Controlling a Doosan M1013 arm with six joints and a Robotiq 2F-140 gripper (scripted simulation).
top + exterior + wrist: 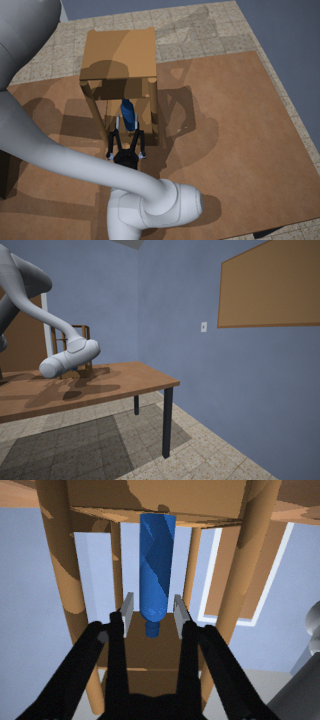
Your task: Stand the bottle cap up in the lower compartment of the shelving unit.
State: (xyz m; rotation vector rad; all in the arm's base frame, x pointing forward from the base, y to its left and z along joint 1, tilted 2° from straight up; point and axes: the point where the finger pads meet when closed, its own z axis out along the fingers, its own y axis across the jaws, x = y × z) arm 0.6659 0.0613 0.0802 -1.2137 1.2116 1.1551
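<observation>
Right now my hand is 5 cm to the right of the blue bottle and 1 cm below it. From my hand the other things lie so: wooden shelving unit (11 cm to the left, 3 cm above).
</observation>
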